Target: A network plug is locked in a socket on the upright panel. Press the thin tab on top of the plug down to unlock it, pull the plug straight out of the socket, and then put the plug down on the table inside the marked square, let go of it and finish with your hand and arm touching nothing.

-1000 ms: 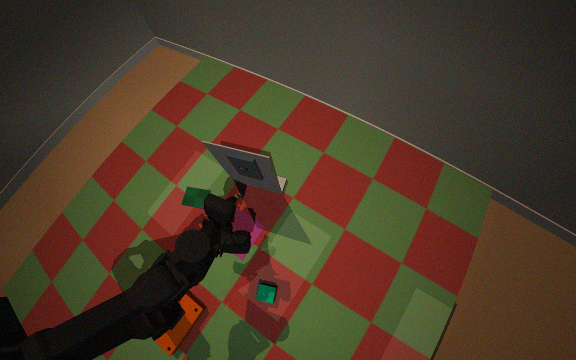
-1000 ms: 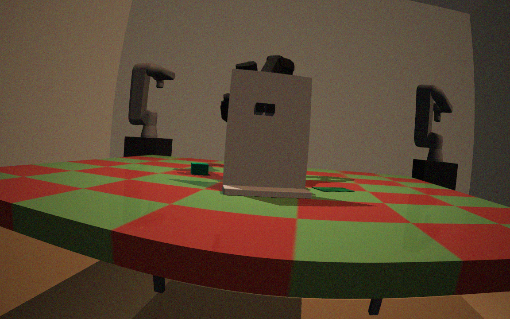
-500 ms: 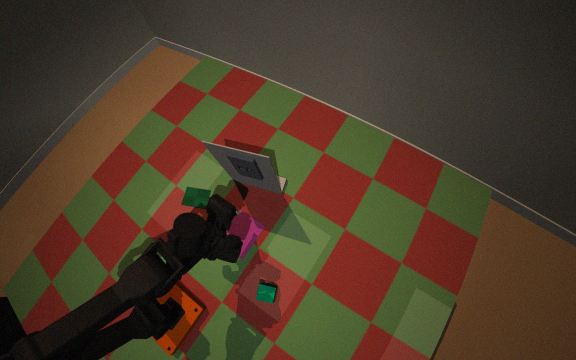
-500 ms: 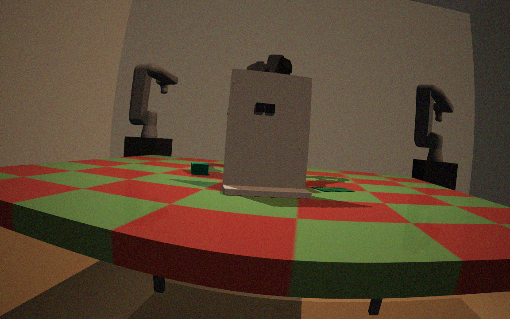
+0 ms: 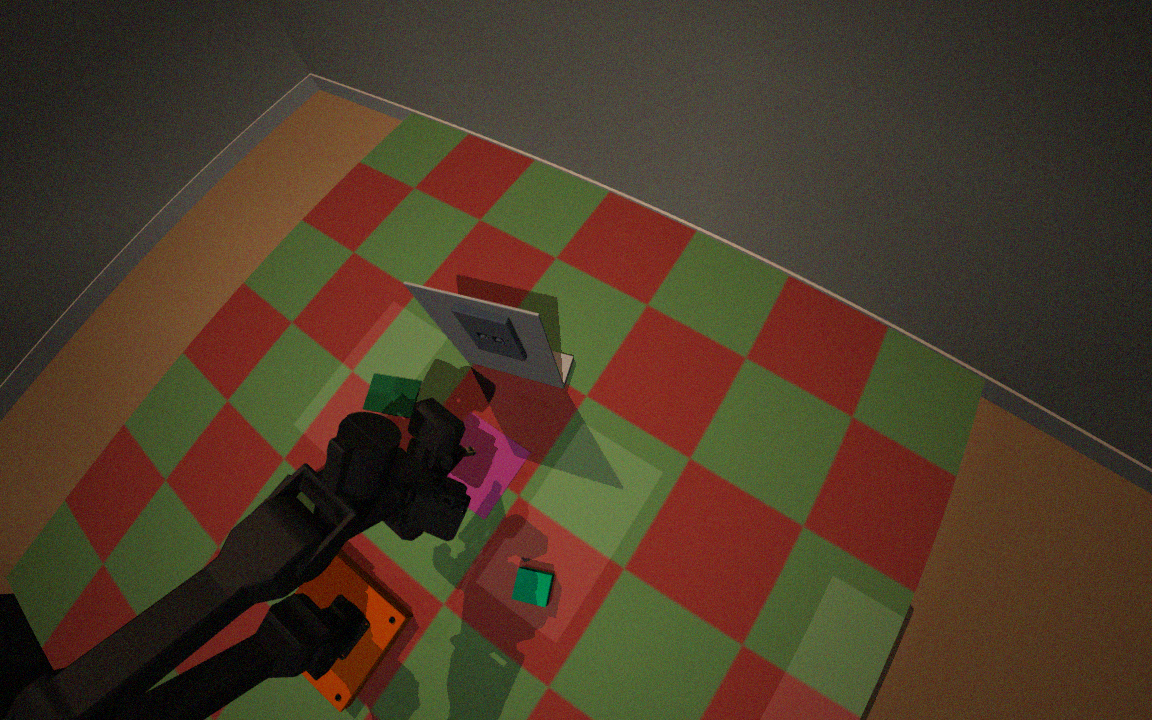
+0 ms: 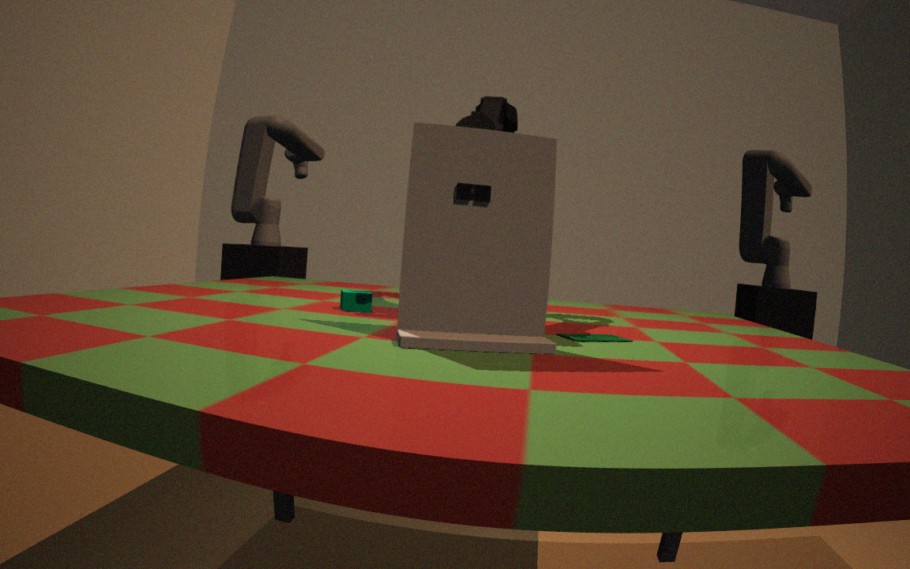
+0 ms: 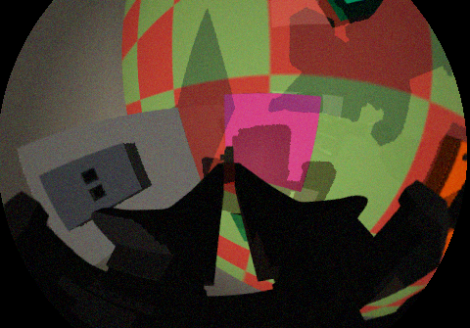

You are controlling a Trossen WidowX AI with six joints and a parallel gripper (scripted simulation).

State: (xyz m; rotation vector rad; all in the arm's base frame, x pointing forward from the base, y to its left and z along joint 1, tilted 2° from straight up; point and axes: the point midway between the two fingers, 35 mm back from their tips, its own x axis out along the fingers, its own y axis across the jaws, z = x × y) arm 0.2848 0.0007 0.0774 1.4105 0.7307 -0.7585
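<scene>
The magenta marked square lies 80 mm below my gripper tip. Round my gripper tip: flat green patch: 190 mm to the left, 80 mm below, 10 mm behind; then grey upright panel: 150 mm ahead, 40 mm to the left, 30 mm above; then green cube: 180 mm to the right, 90 mm behind, 60 mm below.
</scene>
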